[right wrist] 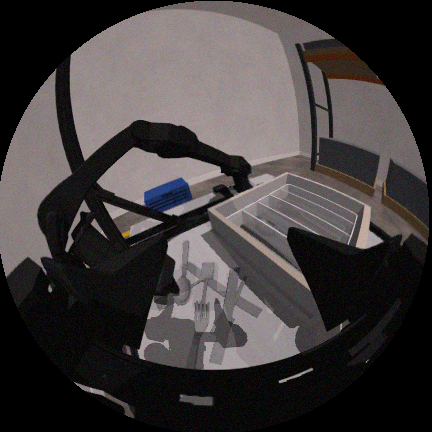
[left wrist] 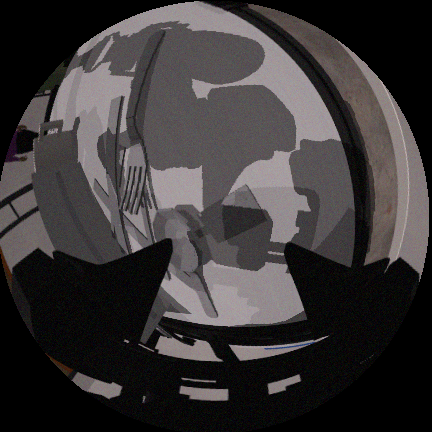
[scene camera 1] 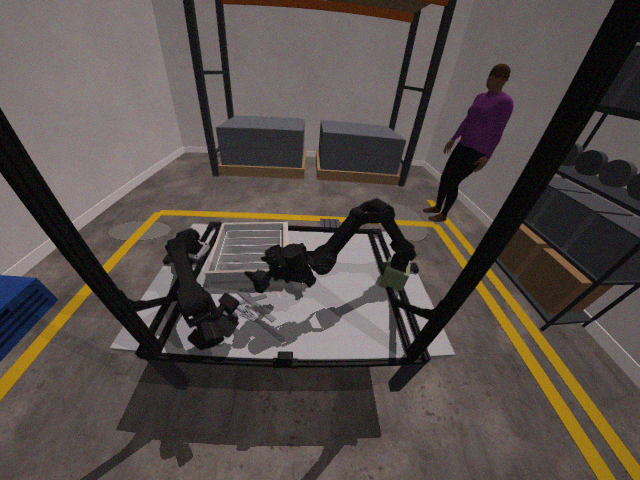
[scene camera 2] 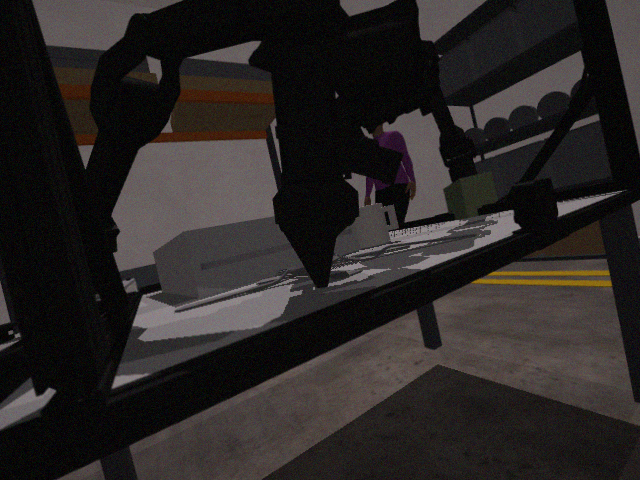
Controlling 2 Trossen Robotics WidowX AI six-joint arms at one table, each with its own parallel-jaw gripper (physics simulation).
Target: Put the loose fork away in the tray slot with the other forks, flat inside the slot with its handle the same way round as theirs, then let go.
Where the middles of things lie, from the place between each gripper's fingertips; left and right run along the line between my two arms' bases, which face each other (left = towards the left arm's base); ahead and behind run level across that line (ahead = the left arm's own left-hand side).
I see the cutlery tray (scene camera 1: 256,242) 37 cm ahead of my left hand, 2 cm above it and 1 cm to the left of it.
I see my right gripper 230 mm short of the cutlery tray, 110 mm to the right of it and 170 mm above it.
